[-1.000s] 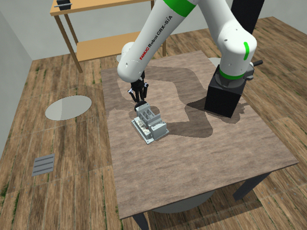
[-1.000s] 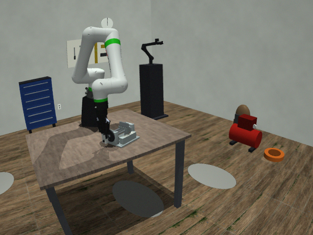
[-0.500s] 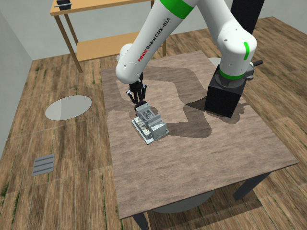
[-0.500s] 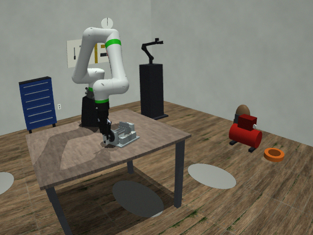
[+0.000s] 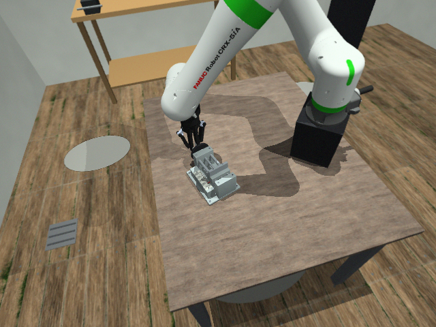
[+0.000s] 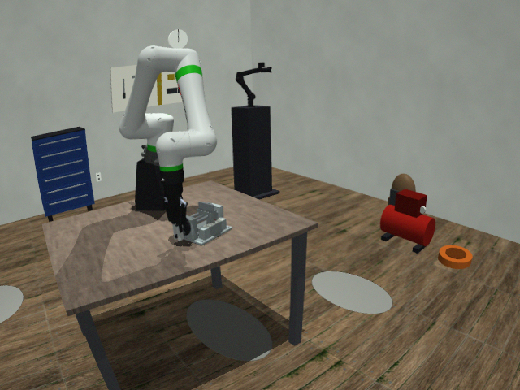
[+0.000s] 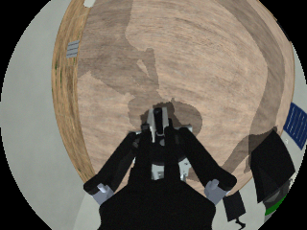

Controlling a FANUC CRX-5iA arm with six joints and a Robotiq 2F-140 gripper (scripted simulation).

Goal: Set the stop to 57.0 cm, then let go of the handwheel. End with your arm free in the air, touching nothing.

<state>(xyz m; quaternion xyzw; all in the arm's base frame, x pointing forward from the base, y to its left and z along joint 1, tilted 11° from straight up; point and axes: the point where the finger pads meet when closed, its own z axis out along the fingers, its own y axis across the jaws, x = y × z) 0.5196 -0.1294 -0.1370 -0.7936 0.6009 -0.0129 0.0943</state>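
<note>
Right now my hand is 1 cm past the black handwheel, 2 cm to the right of it and 1 cm above it.
</note>
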